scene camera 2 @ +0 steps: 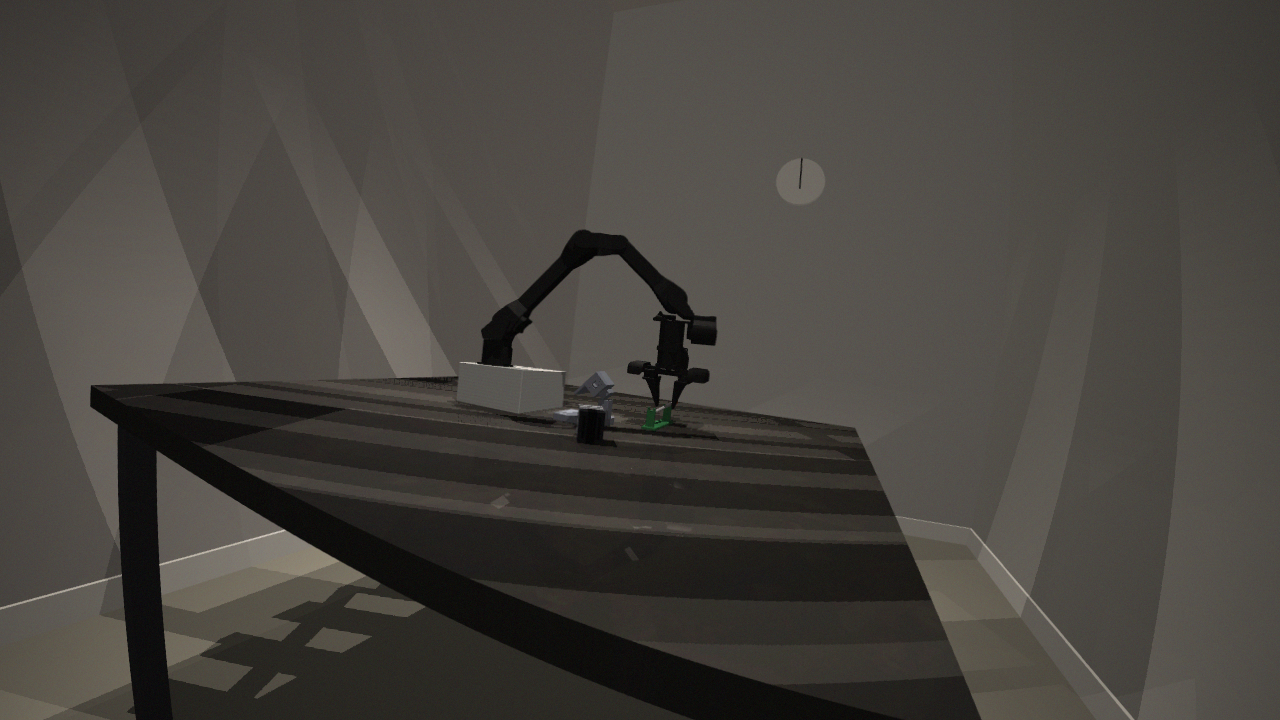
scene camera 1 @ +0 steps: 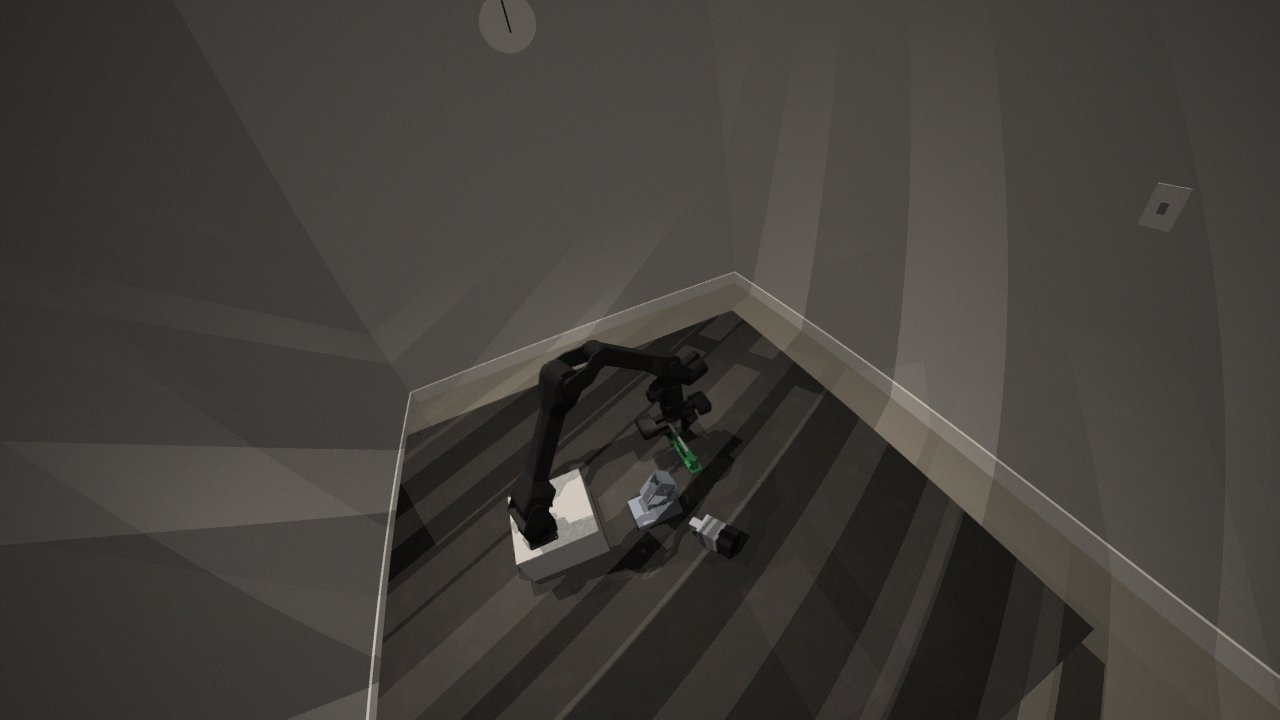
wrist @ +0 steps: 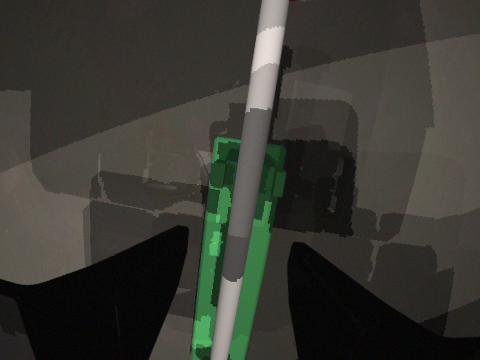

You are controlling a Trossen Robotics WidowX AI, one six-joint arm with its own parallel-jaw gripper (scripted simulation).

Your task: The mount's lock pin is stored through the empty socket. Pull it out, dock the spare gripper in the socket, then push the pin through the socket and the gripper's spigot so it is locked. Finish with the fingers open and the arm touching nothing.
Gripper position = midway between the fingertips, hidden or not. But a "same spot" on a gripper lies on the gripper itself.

Scene:
My gripper shows in scene camera 2, in scene camera 1 and in the wrist view (pixel 239 246). A spare gripper shows in scene camera 2 and in scene camera 1; in the wrist view it is out of frame. The same spot on the spare gripper: (scene camera 2: pixel 590 419) is (scene camera 1: pixel 733 544). The same spot on my gripper: (scene camera 2: pixel 653 380) is (scene camera 1: pixel 670 431).

